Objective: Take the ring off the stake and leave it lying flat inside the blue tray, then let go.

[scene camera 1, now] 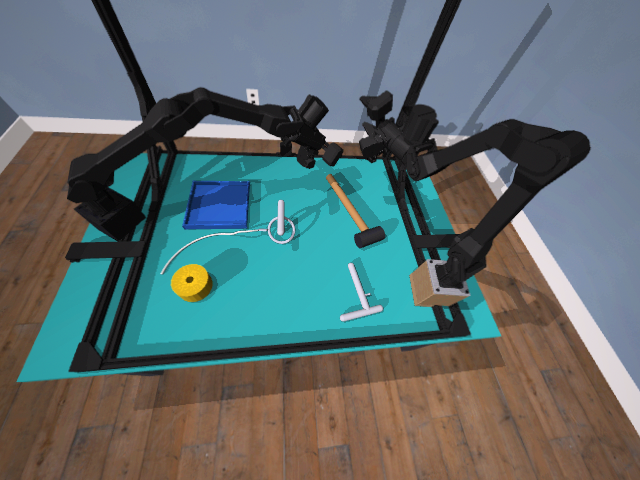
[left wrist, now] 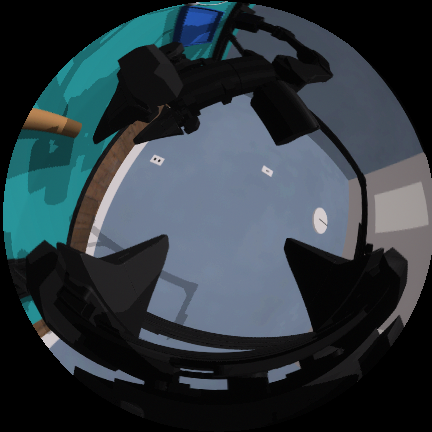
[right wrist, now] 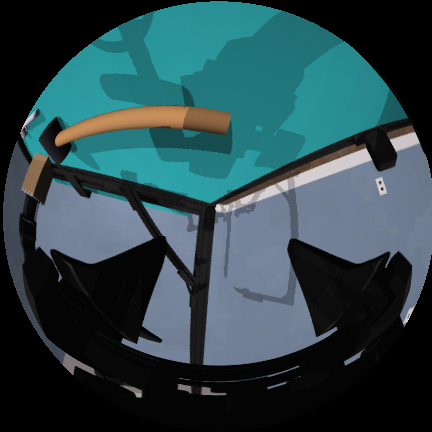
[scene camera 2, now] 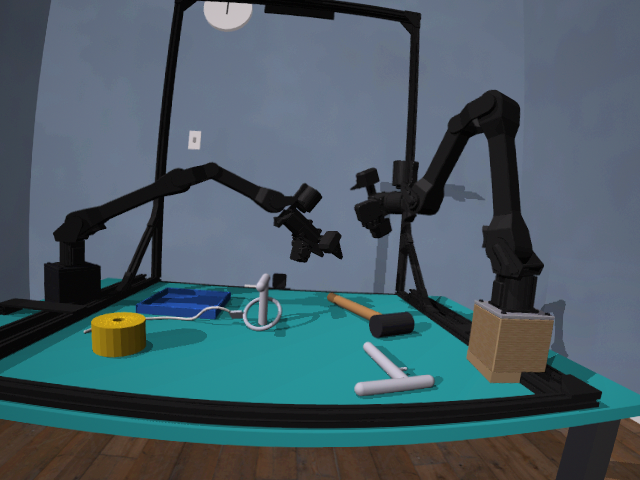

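Where they show: left gripper, fingertip midpoint: (scene camera 1: 362,110) (left wrist: 228,243) (scene camera 2: 355,203); right gripper, fingertip midpoint: (left wrist: 116,141) (right wrist: 229,244) (scene camera 2: 332,257); left arm's base, origin of the base link: (scene camera 1: 448,276) (scene camera 2: 512,307); right arm's base, origin of the base link: (scene camera 1: 103,204) (scene camera 2: 72,264).
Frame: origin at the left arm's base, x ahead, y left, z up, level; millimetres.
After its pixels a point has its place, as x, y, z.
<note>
A thin white ring (scene camera 1: 294,230) @(430, -156, -76) (scene camera 2: 280,312) @(429, -154, -79) surrounds the pale upright stake (scene camera 1: 280,214) @(473, -161, -5) (scene camera 2: 263,304) @(471, -166, -68) mid-table. It looks tilted, and a white tail (scene camera 1: 206,236) @(703, -128, -112) (scene camera 2: 170,317) @(680, -136, -112) runs from it to the left. The blue tray (scene camera 1: 217,225) @(675, -164, -99) (scene camera 2: 175,310) @(681, -162, -103) (left wrist: 201,25) stands behind and left of the stake, its floor bare. My right gripper (scene camera 1: 321,159) (scene camera 2: 317,253) (right wrist: 229,244) @(322, -447, 20) is open and empty, high above the table's back, right of the stake. My left gripper (scene camera 1: 366,124) (scene camera 2: 361,195) @(264, -414, 186) (left wrist: 228,243) @(264, -414, 186) is open and empty, higher and farther right. The ring does not show in the right wrist view.
A hammer (scene camera 1: 351,206) @(238, -283, -83) (scene camera 2: 356,307) @(251, -284, -89) (left wrist: 52,122) (right wrist: 150,117) @(287, -366, -88) lies right of the stake. A pale T-shaped piece (scene camera 1: 358,286) @(226, 8, -98) (scene camera 2: 395,384) @(221, 92, -101) lies front right, and a yellow roll (scene camera 1: 190,291) @(680, 65, -67) (scene camera 2: 118,338) @(666, 71, -85) stands front left. A black frame (scene camera 1: 279,346) @(439, 182, -97) (scene camera 2: 299,413) @(353, 186, -98) borders the table.
</note>
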